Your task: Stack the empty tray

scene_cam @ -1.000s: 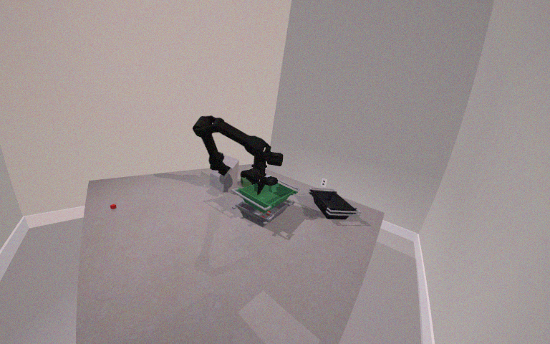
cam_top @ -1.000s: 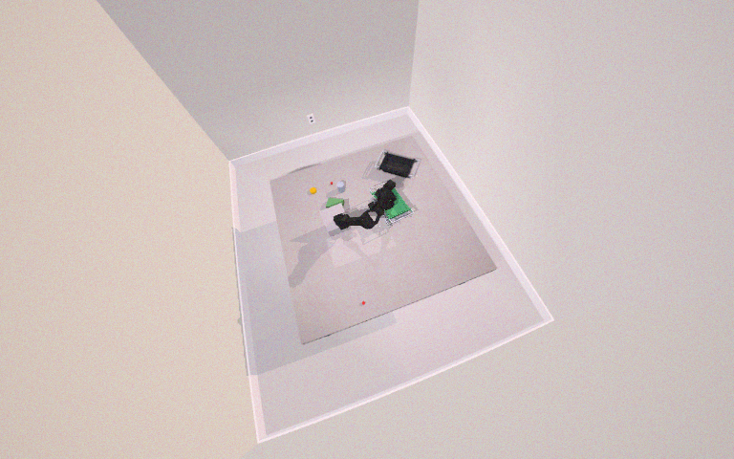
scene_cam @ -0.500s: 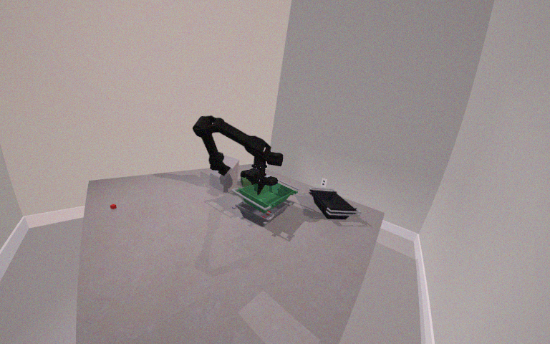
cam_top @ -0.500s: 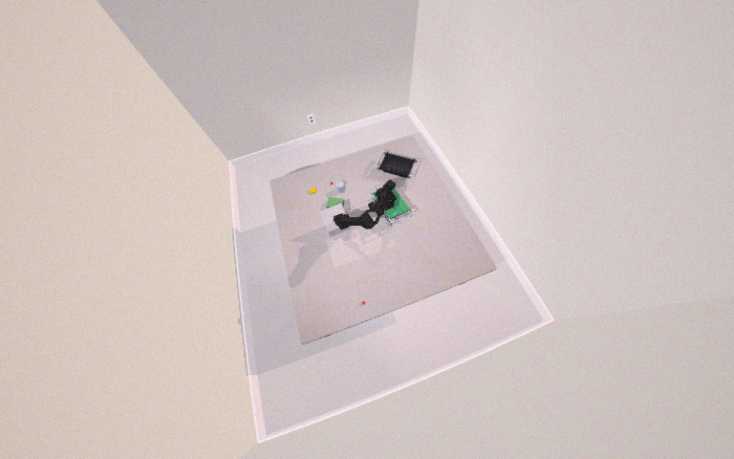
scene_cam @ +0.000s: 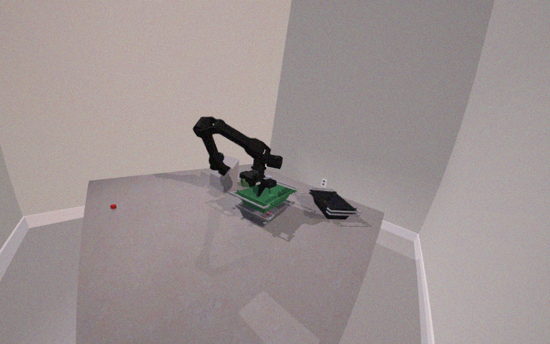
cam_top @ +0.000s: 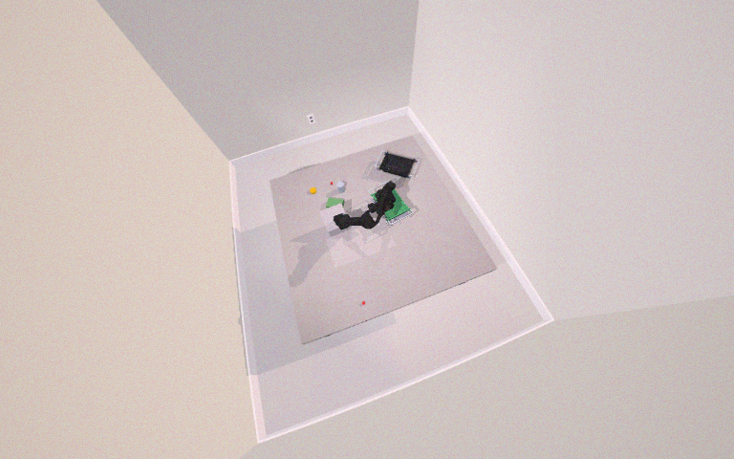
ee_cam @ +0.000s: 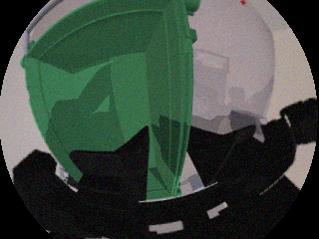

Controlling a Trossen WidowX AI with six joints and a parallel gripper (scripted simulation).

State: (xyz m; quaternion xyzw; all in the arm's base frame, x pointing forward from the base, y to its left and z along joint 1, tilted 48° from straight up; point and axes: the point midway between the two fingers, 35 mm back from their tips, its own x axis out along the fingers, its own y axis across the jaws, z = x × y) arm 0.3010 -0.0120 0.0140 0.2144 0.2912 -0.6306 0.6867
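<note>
My gripper tip is now 70 mm short of the green tray, 10 mm to the right of it and 30 mm below it. Also, from my gripper tip: green block 290 mm behind, 210 mm to the left, 60 mm below; then yellow disc 410 mm behind, 410 mm to the left, 70 mm below; then grey cylinder 200 mm behind, 330 mm to the left, 40 mm below.
</note>
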